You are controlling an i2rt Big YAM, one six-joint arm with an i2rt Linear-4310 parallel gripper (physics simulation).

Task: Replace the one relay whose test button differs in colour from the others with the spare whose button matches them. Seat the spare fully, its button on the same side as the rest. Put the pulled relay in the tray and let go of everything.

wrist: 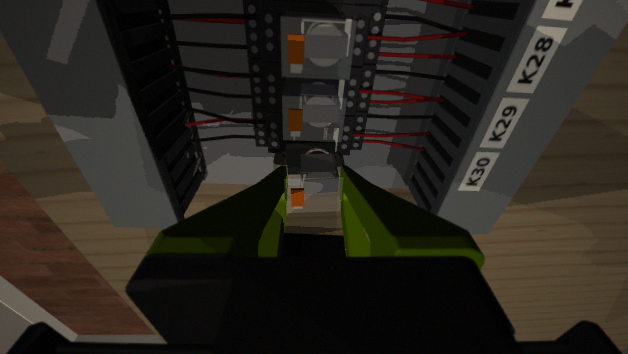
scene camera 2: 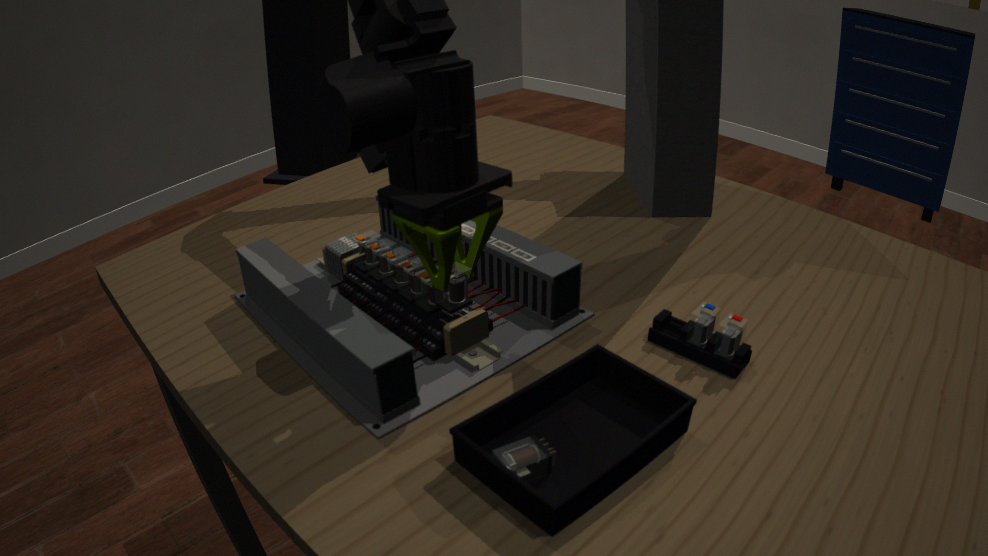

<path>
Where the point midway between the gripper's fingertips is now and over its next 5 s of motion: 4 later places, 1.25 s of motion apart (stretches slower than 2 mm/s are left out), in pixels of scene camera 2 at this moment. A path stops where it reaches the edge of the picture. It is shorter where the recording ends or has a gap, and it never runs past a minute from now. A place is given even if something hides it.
The gripper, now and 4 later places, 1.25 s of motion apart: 452,282; 453,272; 444,288; 442,288; 448,286
</path>
